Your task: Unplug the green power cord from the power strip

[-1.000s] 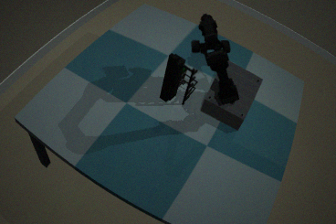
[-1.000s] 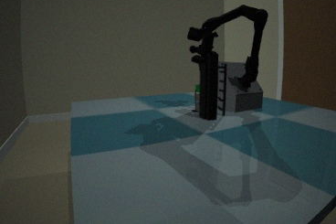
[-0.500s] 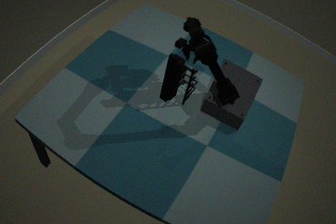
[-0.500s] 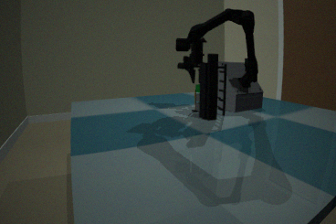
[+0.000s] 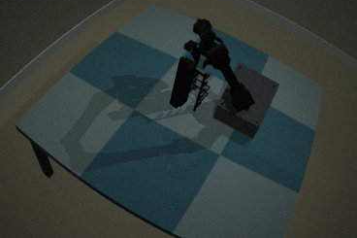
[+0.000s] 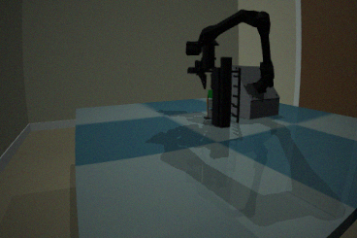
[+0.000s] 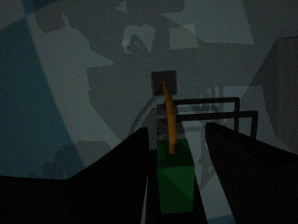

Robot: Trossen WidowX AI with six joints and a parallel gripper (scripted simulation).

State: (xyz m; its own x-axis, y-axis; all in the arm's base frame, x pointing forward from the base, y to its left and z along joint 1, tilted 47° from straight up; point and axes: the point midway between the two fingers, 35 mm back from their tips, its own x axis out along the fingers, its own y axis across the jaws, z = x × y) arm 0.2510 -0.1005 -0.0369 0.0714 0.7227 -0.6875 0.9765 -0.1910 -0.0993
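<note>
The green plug is 10 mm ahead of my gripper tip, 70 mm to the left of it and 10 mm below it.
</note>
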